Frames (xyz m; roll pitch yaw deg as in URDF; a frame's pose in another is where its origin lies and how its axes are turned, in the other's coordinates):
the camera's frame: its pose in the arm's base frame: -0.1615 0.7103 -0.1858 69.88 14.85 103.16
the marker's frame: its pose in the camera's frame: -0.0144 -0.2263 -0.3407 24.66 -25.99 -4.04
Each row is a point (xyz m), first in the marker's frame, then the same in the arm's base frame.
Working: the marker's frame: its pose in the arm's base frame: -0.3748 0.5594 -0.5008 88.34 8.14 77.21

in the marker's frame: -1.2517 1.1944 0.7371
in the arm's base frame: 0.0736 -0.6367 0.8794
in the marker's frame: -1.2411 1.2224 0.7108
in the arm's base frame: 0.0504 -0.6167 0.9049
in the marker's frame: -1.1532 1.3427 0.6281
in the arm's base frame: -0.0107 -0.4965 1.0091
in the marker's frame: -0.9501 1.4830 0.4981
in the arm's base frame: -0.0925 -0.2519 1.1155
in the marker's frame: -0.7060 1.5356 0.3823
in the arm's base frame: -0.1518 0.0165 1.1296
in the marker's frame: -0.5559 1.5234 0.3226
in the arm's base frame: -0.1772 0.1726 1.0946
